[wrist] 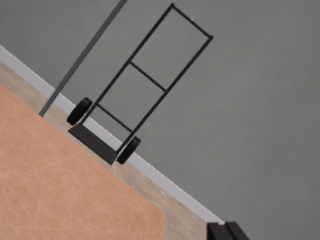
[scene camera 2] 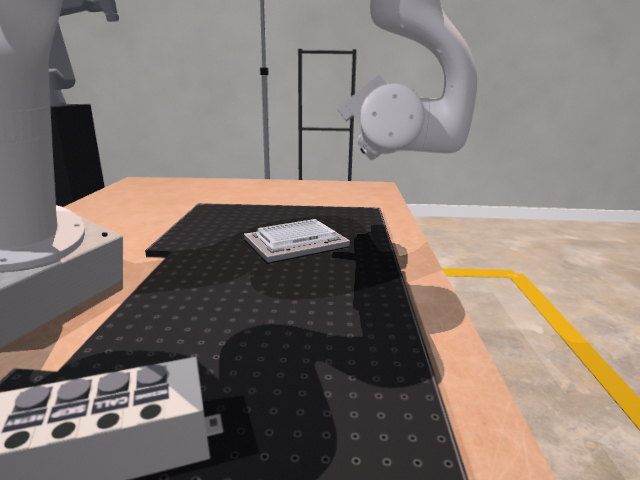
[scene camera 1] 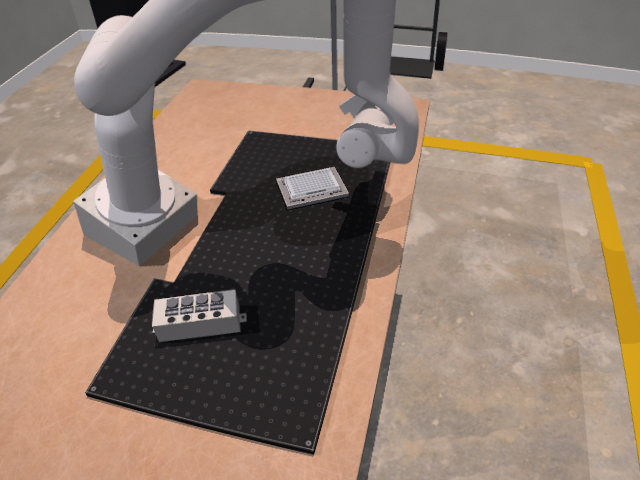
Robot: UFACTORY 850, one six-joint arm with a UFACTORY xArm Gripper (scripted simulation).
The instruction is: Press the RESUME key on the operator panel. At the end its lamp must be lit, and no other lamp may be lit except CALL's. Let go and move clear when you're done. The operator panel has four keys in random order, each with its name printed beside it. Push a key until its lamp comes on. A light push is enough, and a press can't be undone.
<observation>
In view: a white well plate (scene camera 2: 295, 234) and an operator panel (scene camera 2: 164, 424).
The white well plate is seen too in scene camera 1 (scene camera 1: 314, 183). The operator panel also shows in scene camera 1 (scene camera 1: 209, 319). The wrist view does not show the white well plate: it is out of frame.
</observation>
